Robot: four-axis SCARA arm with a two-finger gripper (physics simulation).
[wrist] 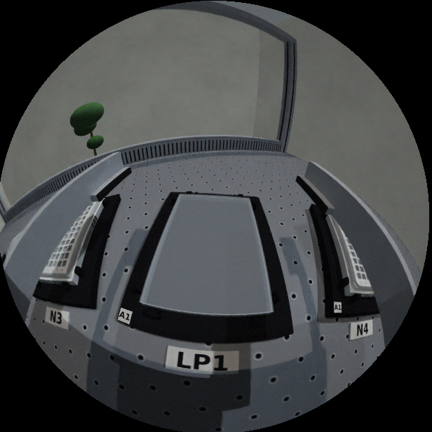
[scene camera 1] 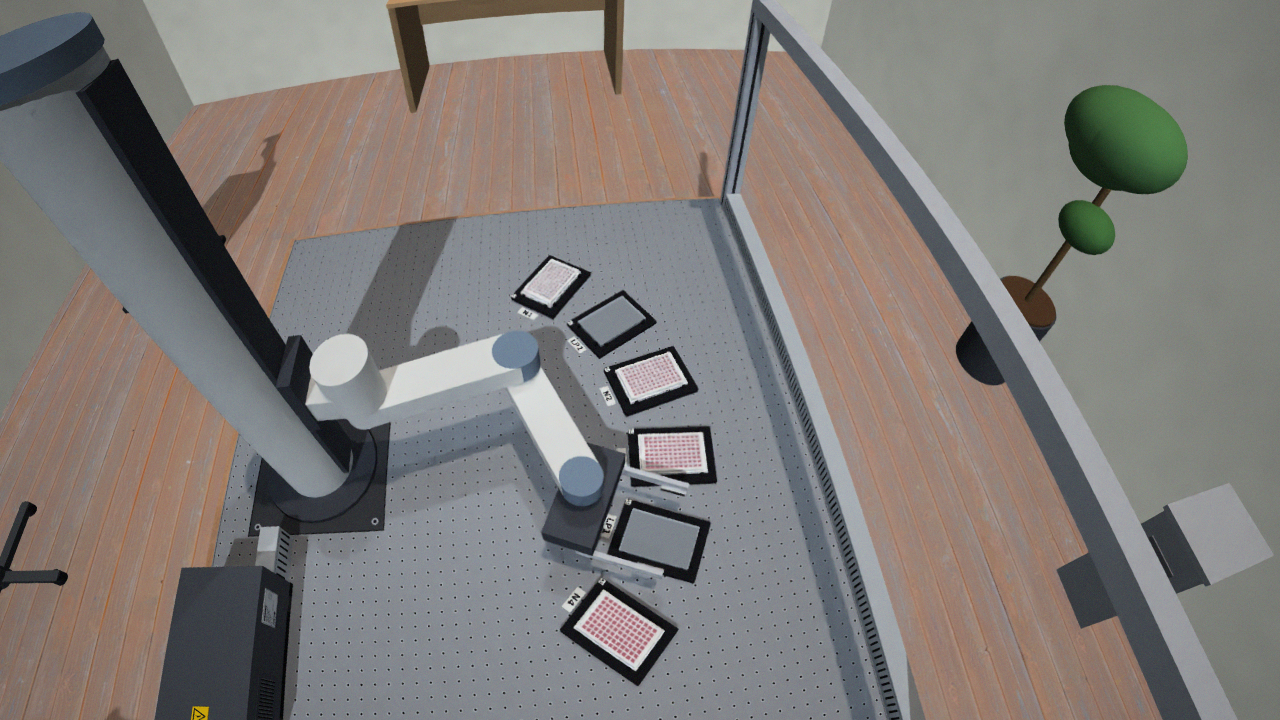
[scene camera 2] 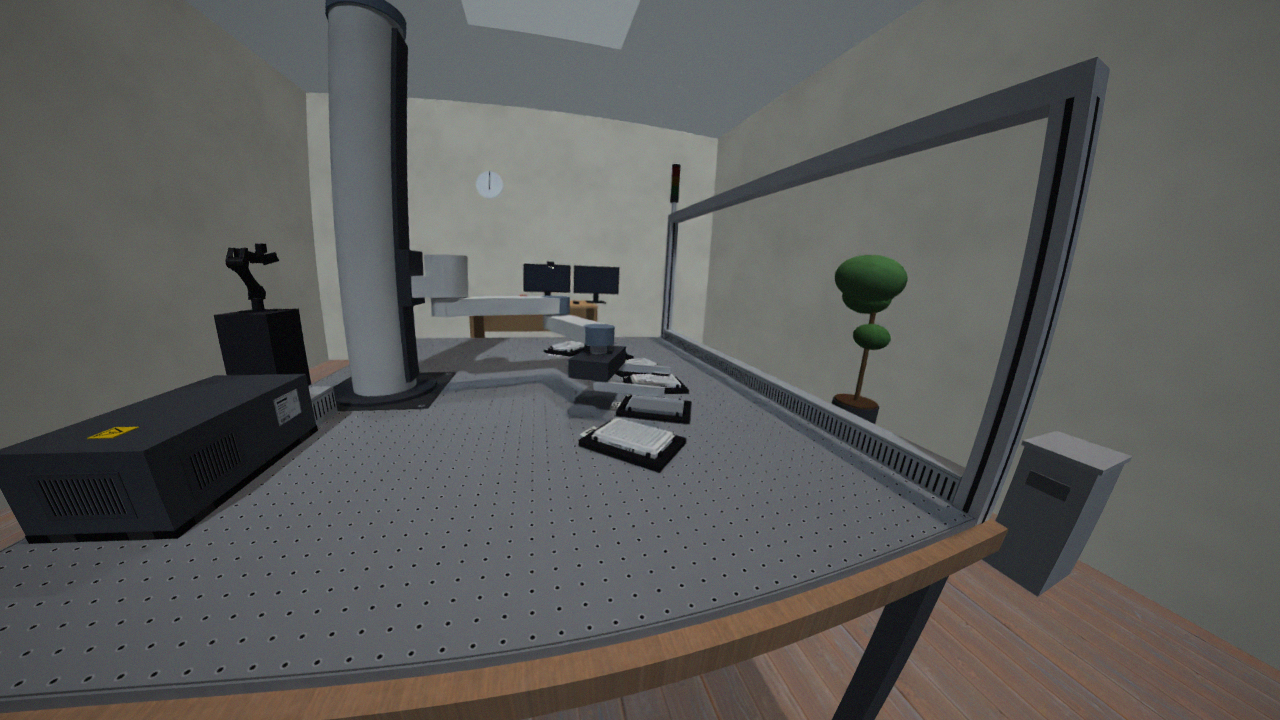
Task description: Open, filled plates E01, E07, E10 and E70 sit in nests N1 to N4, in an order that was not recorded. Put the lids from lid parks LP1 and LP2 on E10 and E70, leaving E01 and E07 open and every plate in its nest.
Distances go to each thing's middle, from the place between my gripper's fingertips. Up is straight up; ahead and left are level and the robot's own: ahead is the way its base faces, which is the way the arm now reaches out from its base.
I see my gripper 20 mm past the lid park LP1 [scene camera 1: 689, 575], 10 mm to the right of it and 70 mm above it. From my hand the other things lie so: lid park LP2 [scene camera 1: 600, 352]: 40 mm behind, 520 mm to the left, 70 mm below; nest N4 [scene camera 2: 658, 464]: 120 mm behind, 150 mm to the right, 70 mm below; nest N3 [scene camera 1: 710, 477]: 30 mm ahead, 180 mm to the left, 70 mm below.
